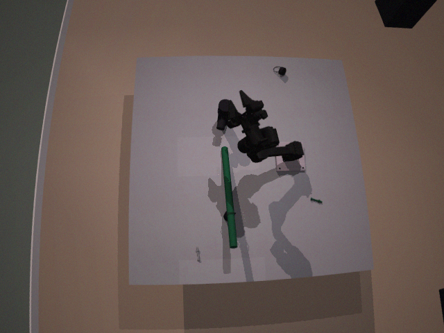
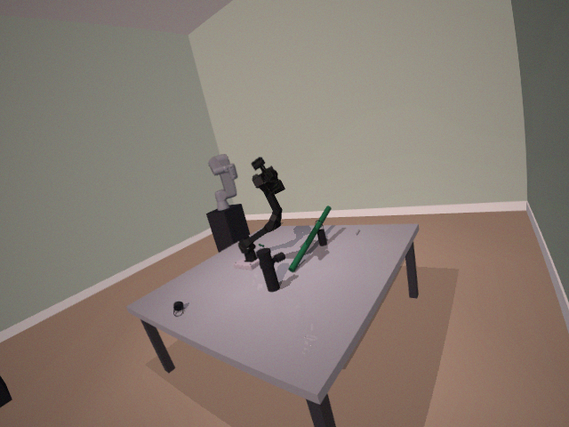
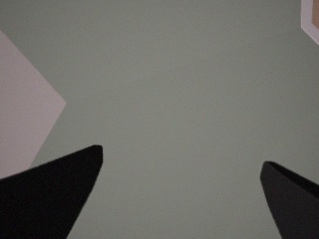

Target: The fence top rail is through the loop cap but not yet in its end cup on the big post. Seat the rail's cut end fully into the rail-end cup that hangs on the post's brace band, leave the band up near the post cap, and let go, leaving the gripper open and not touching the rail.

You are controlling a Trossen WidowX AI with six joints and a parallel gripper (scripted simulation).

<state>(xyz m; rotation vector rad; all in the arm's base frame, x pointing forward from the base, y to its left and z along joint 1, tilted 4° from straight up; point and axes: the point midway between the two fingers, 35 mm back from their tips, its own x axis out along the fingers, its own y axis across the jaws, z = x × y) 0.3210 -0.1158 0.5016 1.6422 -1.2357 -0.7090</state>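
Now: gripper tip 400 mm above the rail-end cup, 60 mm to the left of it and 20 mm short of it. From my gripper tip the other things lie so: green bolt (530 mm below, 450 mm behind, 370 mm to the left); then grey part (580 mm to the left, 530 mm below, 200 mm ahead); then small post (430 mm below, 400 mm to the left, 30 mm ahead).
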